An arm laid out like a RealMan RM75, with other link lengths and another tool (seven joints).
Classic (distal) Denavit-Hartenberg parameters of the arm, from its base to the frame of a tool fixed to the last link. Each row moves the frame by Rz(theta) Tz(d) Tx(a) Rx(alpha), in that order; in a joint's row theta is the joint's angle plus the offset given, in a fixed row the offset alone. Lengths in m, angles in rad.
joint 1: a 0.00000, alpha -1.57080, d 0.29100, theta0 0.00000
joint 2: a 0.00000, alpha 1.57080, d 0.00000, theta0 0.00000
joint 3: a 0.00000, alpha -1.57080, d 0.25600, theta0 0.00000
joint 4: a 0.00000, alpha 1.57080, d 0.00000, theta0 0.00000
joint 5: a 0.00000, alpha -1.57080, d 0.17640, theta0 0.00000
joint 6: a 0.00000, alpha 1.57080, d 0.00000, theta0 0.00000
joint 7: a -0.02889, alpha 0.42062, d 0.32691, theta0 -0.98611
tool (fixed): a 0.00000, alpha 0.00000, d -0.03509, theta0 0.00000
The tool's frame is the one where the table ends.
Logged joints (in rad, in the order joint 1, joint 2, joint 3, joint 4, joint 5, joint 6, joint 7), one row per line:
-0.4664 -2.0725 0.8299 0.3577 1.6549 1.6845 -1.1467
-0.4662 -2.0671 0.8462 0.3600 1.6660 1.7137 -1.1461
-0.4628 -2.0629 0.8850 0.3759 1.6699 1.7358 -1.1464
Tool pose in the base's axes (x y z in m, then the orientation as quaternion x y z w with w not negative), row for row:
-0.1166 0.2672 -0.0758 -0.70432 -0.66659 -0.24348 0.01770
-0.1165 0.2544 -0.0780 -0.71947 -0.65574 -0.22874 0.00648
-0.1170 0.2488 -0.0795 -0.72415 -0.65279 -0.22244 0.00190
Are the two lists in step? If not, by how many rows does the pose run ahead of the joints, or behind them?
The pose runs 1 row ahead of the joints: the pose in row i belongs to the joints in row i + 1.
